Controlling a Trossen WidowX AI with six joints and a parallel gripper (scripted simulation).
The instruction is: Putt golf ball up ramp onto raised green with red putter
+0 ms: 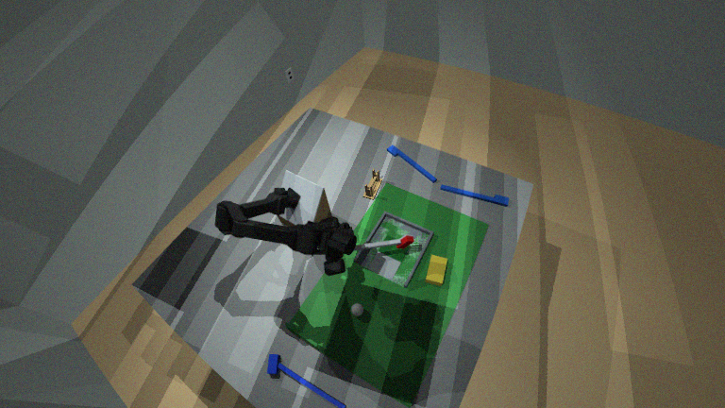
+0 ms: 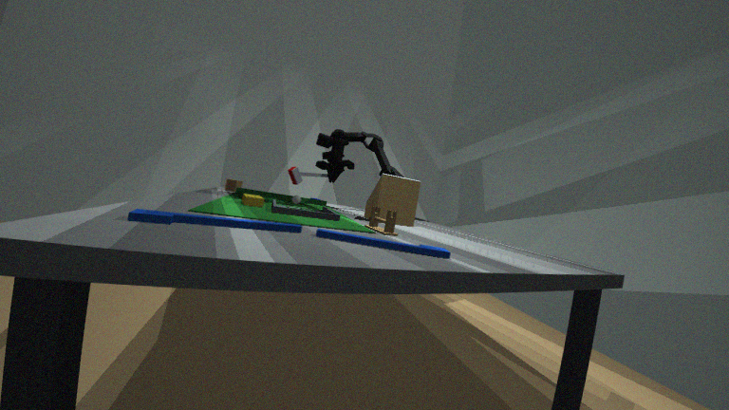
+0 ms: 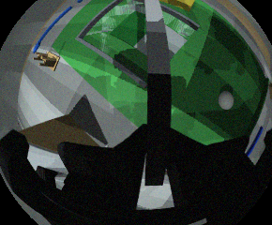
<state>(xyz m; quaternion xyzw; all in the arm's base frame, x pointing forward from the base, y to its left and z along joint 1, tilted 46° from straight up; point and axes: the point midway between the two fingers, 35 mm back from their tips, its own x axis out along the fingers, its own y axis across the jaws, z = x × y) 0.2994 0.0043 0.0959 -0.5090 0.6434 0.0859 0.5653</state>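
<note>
Now: gripper tip 90 mm to the right of the red putter, 80 mm short of it and 10 mm below it. Round my gripper tip: green mat: 170 mm ahead, 130 mm below, 100 mm to the left; yellow block: 280 mm ahead, 190 mm to the left, 120 mm below; white golf ball: 150 mm ahead, 110 mm below, 90 mm to the right.
</note>
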